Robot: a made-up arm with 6 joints.
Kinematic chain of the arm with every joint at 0, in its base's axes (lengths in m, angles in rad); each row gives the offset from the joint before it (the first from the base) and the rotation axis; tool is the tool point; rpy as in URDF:
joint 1: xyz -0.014 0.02 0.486 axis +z
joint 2: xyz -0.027 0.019 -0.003 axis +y
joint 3: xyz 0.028 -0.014 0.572 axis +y
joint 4: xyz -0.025 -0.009 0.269 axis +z
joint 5: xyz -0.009 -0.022 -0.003 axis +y
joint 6: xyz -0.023 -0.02 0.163 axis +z
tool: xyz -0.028 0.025 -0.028 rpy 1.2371 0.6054 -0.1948
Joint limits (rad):
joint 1: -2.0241..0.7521
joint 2: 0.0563..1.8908
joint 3: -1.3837..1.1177
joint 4: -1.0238..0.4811
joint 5: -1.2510..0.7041
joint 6: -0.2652..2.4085
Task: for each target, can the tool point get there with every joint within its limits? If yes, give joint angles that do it. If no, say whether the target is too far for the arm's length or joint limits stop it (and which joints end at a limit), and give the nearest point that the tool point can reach.
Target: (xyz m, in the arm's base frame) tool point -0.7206 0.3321 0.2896
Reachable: no: joint limits stop it (at a limit: joint 2, joint 3) | nearest point -0.3087 0.1501 0.9521 | short by 0.801 m
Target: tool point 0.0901 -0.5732 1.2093
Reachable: yes | joints -1.4261 0.5680 0.6241 -0.3601 -0.3798 0.0058
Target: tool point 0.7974 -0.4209 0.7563
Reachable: yes | joints -0.4457 1.3029 0.0797 -0.4110 0.2733 1.2190
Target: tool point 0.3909 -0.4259 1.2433
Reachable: yes | joints -0.7955 0.5886 0.3167 -0.2962 0.2865 0.3409
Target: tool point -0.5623 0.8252 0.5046
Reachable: no: joint limits stop it (at a limit: joint 2, joint 3) | nearest point -0.2153 0.3156 0.9853 | short by 0.782 m
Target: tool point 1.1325 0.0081 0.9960
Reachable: no: too far | nearest point 0.8694 0.0108 0.8810 | short by 0.287 m
